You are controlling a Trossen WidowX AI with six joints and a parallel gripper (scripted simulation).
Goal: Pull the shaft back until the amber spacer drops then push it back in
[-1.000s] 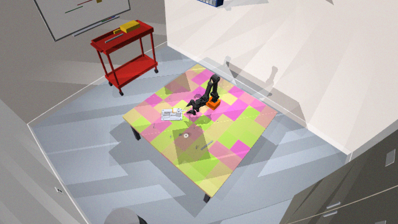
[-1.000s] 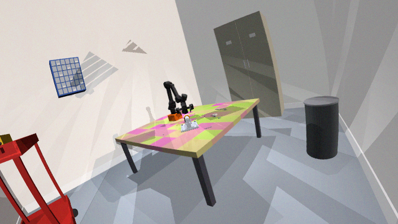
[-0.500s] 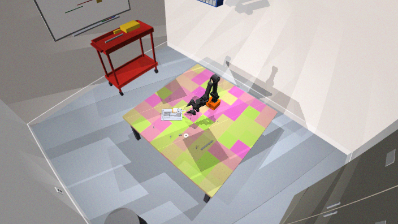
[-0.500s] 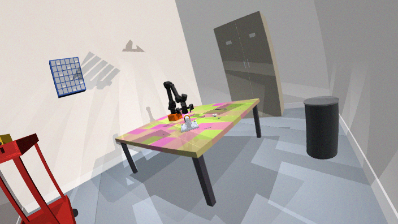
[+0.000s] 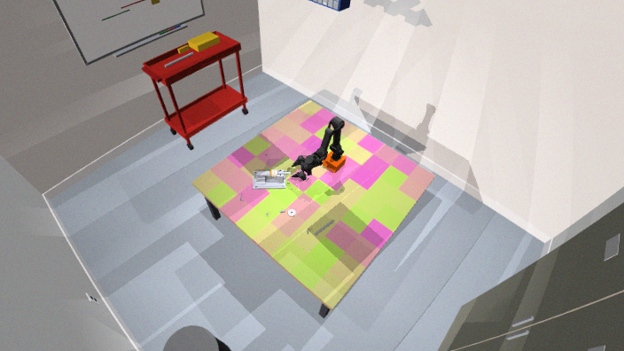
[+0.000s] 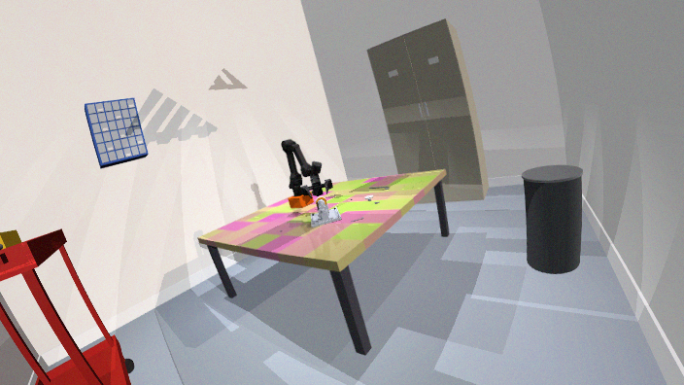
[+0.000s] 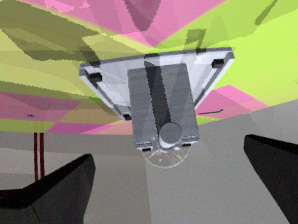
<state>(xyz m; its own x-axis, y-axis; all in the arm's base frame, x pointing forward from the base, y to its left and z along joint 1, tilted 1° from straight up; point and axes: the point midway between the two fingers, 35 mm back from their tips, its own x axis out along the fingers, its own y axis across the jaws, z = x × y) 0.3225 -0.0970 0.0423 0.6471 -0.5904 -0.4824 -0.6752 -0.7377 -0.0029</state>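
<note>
My gripper tip is 7 cm short of the thin shaft, 6 cm to the left of it and 1 cm above it. From my gripper tip the other things lie so: white disc (20 cm to the left, 19 cm ahead, 9 cm below).
</note>
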